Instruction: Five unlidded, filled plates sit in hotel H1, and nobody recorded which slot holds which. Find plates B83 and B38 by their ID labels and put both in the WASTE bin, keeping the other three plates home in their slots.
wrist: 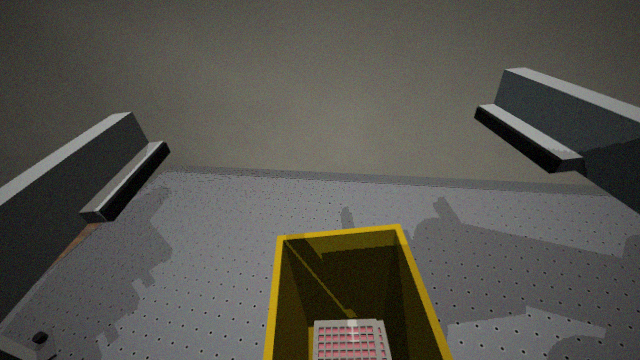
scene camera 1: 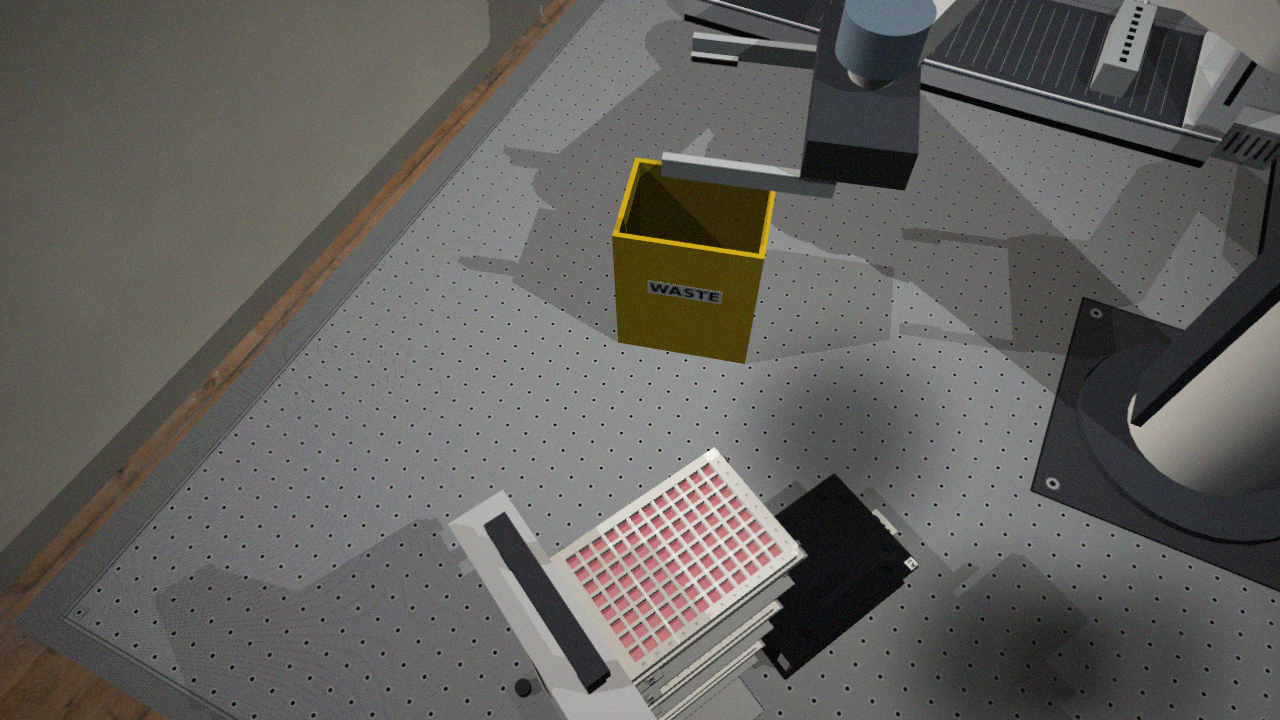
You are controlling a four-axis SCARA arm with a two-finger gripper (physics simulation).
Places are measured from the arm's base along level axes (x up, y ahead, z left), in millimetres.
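Pixels of known places: gripper, fingertip midpoint: (wrist: 318, 111) (scene camera 1: 678, 100); arm's base at its link origin: (scene camera 1: 1189, 442).
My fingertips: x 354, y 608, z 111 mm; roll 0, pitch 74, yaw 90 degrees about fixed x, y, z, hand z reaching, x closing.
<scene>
Ahead of a thing's pixels: the offset from my fingertips to its top centre. "pt": to the spot under its first point.
The yellow WASTE bin {dx -141, dy -21, dz -13 mm} (scene camera 1: 682, 313) (wrist: 272, 305) stands upright and open-topped. A white filled plate with pink wells {pt dx -311, dy +17, dz -8 mm} (wrist: 352, 345) is inside it in the wrist view; no ID label shows on it. My gripper (scene camera 1: 678, 105) (wrist: 318, 111) is open and empty above the bin, its fingers wide apart. Hotel H1 (scene camera 1: 546, 600) stands at the bottom of the scene view. A filled plate {dx +47, dy -188, dz +409 mm} (scene camera 1: 684, 559) lies at its top, with edges of more plates {pt dx -126, dy -230, dz +415 mm} (scene camera 1: 716, 667) below it. Their ID labels cannot be read, and the lower slots are partly hidden.
A black flat stand (scene camera 1: 836, 573) lies right of the hotel. The robot's dark base plate (scene camera 1: 1060, 447) is at the right. A long dark-topped unit (scene camera 1: 1011, 67) with a pale slotted block {pt dx -247, dy -400, dz -637 mm} (scene camera 1: 1123, 49) on it stands at the back right.
</scene>
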